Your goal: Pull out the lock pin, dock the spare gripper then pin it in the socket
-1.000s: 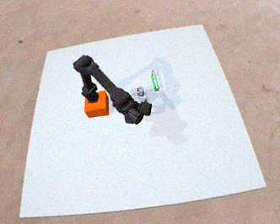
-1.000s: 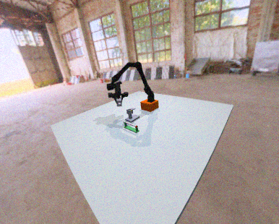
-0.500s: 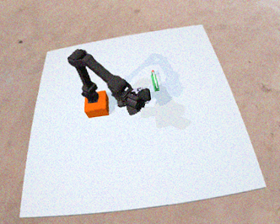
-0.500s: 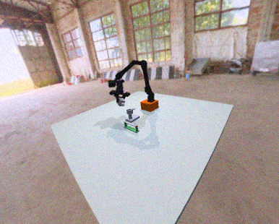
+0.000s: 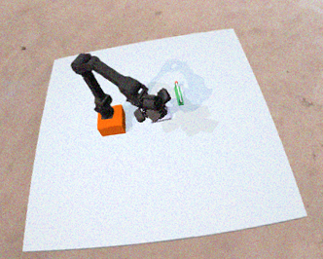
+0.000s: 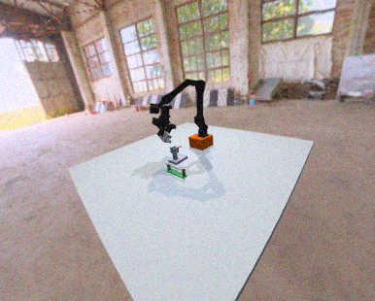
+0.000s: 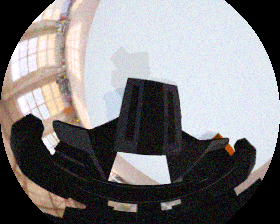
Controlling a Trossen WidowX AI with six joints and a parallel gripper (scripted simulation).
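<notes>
The green bar lies 210 mm to the left of my gripper tip, 130 mm below it and 80 mm ahead of it. From my gripper tip the other things lie so: spare gripper (10 mm to the left); mount (110 mm below, 80 mm to the left, 20 mm behind).
</notes>
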